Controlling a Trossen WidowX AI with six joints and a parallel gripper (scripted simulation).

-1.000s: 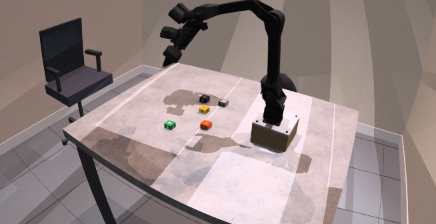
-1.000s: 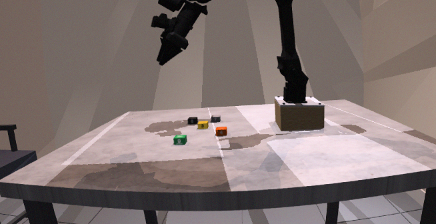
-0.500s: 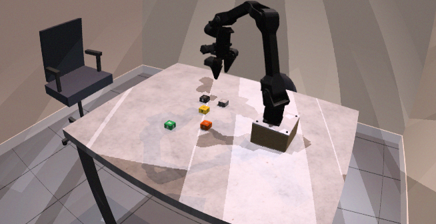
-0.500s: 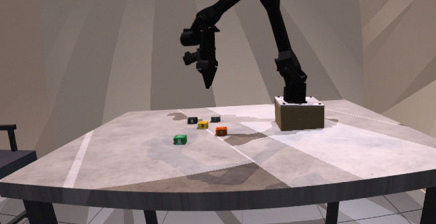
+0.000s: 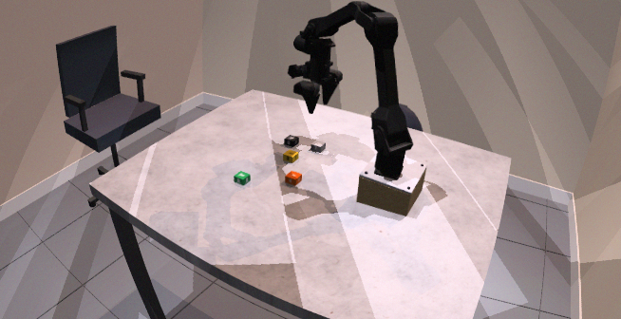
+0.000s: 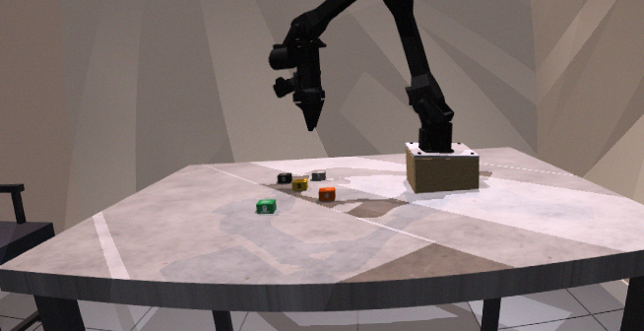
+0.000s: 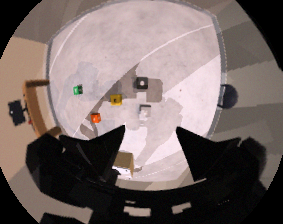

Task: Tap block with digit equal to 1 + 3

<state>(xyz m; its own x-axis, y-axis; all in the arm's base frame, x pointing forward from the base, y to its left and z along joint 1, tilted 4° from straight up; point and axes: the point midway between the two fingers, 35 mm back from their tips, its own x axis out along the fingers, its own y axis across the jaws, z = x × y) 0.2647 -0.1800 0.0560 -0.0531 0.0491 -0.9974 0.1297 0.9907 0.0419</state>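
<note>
Right now my gripper tip is 20 cm to the right of the orange block, 12 cm above it and 2 cm past it. From my gripper tip the other things lie so: grey block (12 cm below, 1 cm to the left, 1 cm behind); then black block (12 cm below, 8 cm ahead, 1 cm to the left); then yellow block (12 cm below, 10 cm to the left, 4 cm ahead).
</note>
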